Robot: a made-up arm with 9 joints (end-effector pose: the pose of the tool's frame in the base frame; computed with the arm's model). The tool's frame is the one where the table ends.
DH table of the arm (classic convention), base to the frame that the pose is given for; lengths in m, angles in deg. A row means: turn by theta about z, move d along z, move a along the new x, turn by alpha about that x. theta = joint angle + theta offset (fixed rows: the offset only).
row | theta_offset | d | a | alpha
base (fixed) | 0 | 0.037 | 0 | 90
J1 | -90 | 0.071 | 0.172 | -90
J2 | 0 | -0.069 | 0.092 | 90
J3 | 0 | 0.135 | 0.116 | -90
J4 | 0 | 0.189 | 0.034 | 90
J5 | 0 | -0.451 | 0.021 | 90
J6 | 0 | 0.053 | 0.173 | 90
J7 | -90 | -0.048 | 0.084 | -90
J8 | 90 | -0.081 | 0.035 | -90
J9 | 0 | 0.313 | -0.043 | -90
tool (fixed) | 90 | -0.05 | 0 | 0
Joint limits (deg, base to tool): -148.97..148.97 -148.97..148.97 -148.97..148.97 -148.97..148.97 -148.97..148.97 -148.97..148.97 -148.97..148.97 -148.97..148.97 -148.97..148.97
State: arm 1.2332 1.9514 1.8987 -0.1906 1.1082 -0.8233 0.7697 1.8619 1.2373
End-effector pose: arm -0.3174 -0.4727 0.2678 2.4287 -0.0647 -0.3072
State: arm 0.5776 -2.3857 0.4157 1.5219 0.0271 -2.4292 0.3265 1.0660 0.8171
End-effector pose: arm -0.0669 0.2532 -0.1241 0.2647 0.8722 0.1616
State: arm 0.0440 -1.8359 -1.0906 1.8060 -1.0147 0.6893 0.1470 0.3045 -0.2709
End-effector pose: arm 0.1492 0.1099 0.1770 0.0159 0.8812 -1.0867
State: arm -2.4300 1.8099 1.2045 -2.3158 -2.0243 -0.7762 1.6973 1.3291 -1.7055
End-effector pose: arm -0.9885 0.2571 0.3142 1.2242 0.6538 0.2102
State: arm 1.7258 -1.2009 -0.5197 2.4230 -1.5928 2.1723 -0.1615 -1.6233 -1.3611
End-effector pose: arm -0.4131 -0.3288 0.4993 -1.2098 0.7371 0.8727
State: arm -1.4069 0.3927 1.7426 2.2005 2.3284 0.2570 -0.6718 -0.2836 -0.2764
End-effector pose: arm 0.0778 -0.4756 0.3403 -0.1483 1.5890 2.6800
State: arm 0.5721 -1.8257 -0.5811 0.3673 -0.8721 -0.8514 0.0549 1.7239 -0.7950
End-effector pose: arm 0.5662 -0.4082 -0.3589 -0.0652 1.1952 2.8702
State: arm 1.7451 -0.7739 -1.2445 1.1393 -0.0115 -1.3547 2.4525 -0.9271 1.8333
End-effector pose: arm 0.6248 0.1498 0.3419 0.2222 -2.0138 1.7138
